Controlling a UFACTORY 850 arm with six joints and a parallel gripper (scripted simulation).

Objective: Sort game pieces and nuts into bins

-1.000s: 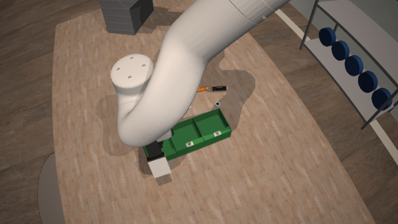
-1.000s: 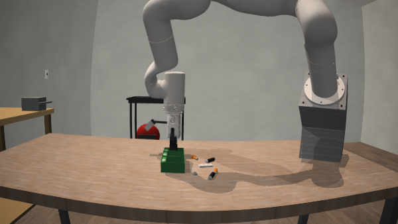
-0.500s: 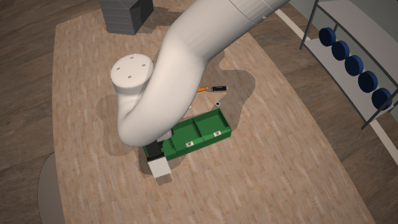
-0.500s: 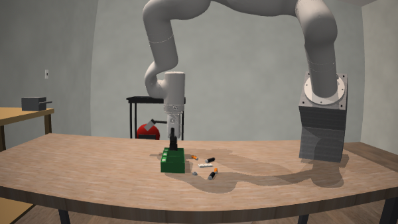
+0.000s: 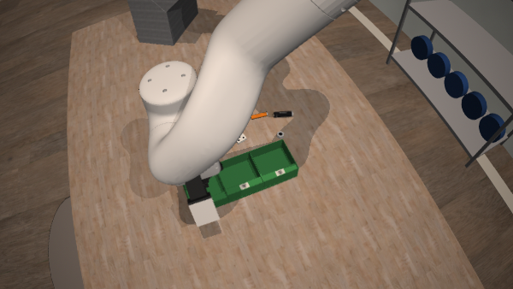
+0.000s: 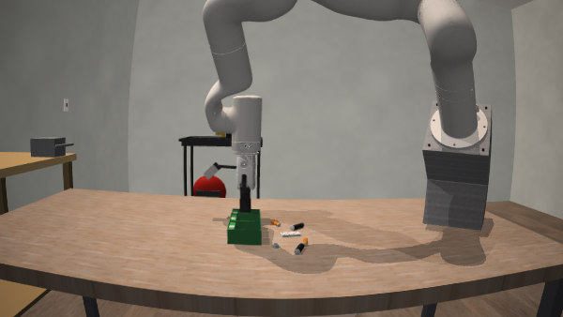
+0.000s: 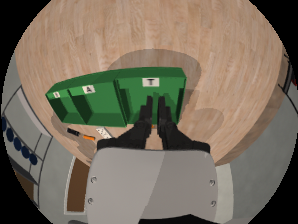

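Right now the green three-compartment bin row is 90 mm to the left of my hand, 30 mm below it and 10 mm behind it. The rest, counted from my hand: orange battery: 90 mm behind, 50 mm below, 10 mm to the left; grey nut: 210 mm to the left, 110 mm behind, 50 mm below; white domino: 140 mm behind, 110 mm to the left, 50 mm below.
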